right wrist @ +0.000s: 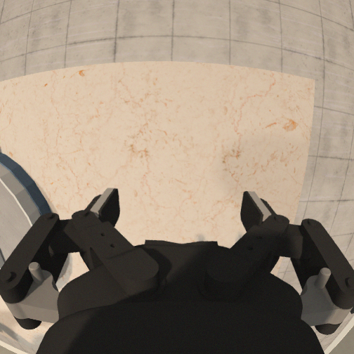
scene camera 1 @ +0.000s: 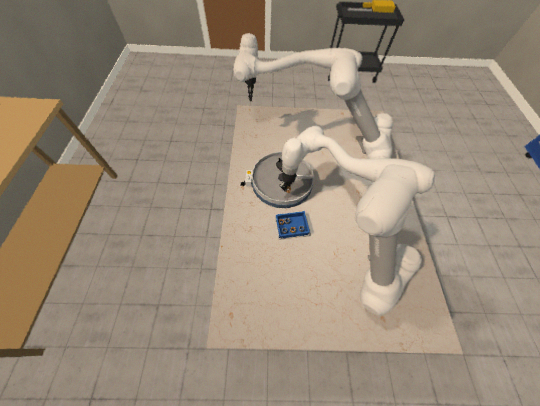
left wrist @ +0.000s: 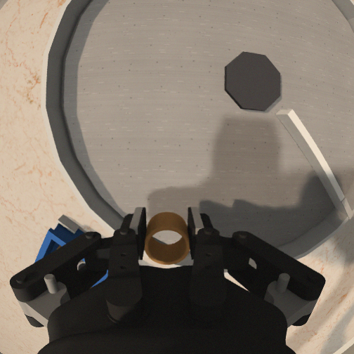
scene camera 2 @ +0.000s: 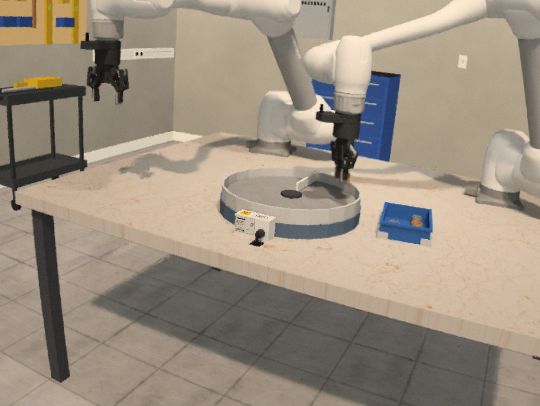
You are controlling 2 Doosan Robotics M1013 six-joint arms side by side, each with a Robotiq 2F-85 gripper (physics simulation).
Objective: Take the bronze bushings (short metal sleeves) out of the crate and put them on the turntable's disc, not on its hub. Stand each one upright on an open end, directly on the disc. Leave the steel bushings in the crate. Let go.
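My left gripper [scene camera 1: 286, 186] [scene camera 2: 343, 177] [left wrist: 166, 218] is shut on a bronze bushing [scene camera 1: 288, 190] [scene camera 2: 348, 178] [left wrist: 166, 220], whose open end faces the left wrist camera. It holds the bushing above the turntable's grey disc [scene camera 1: 266, 186] [scene camera 2: 260, 188] [left wrist: 145, 110], near the rim on the crate's side. The dark hub [scene camera 2: 291, 194] [left wrist: 252, 81] is farther in. The blue crate [scene camera 1: 300, 213] [scene camera 2: 404, 233] [left wrist: 46, 245] holds bronze bushings [scene camera 1: 281, 221] [scene camera 1: 293, 230] and several steel ones [scene camera 1: 287, 220] [scene camera 1: 284, 230]. My right gripper [scene camera 1: 250, 97] [scene camera 2: 107, 100] [right wrist: 180, 202] is open, empty and high, away from the turntable.
A raised rim surrounds the disc, and a white bar [scene camera 2: 306, 181] [left wrist: 317, 162] runs from near the hub to it. A white box [scene camera 1: 249, 177] [scene camera 2: 255, 224] and a small black part [scene camera 2: 258, 237] stand at the turntable's outer side. The crate stands beside the turntable.
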